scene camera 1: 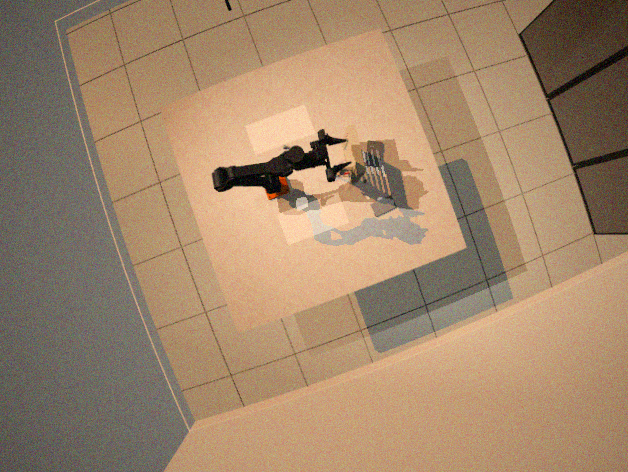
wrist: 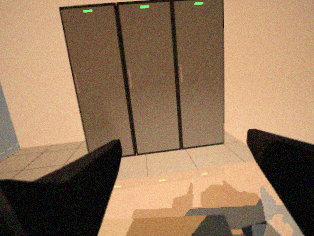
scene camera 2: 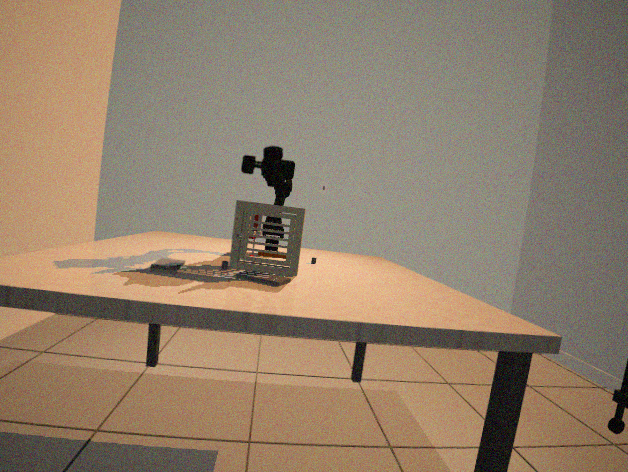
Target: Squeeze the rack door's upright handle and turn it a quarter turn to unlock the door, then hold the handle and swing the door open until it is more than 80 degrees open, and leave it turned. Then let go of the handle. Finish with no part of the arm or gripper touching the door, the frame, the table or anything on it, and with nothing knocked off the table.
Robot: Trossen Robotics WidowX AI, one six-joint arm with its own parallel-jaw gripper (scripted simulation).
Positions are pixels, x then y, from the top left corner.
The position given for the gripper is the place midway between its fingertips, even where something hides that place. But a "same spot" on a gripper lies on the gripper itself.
Scene:
gripper: scene camera 1; wrist; scene camera 2 264, 161
same spot on gripper: [scene camera 1: 329, 140] = [wrist: 23, 181]

